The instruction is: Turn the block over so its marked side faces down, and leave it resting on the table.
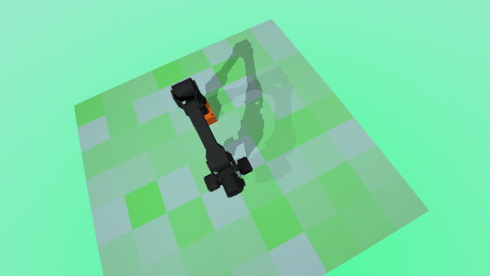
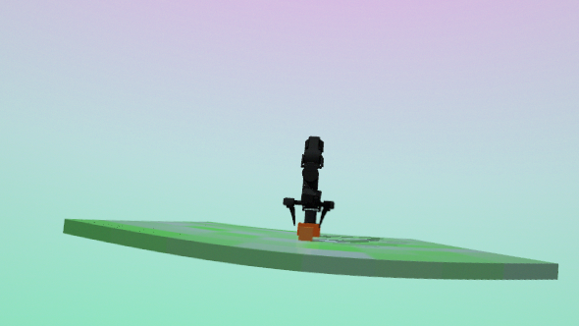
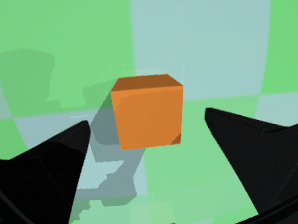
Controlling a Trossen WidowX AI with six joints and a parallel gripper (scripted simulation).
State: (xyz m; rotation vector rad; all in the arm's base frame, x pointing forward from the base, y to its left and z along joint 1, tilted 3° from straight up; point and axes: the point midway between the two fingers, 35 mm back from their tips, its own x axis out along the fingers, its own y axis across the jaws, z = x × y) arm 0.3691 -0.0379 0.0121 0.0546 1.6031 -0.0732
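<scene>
Right now my gripper tip is 10 mm past the orange block and 30 mm above it.
</scene>
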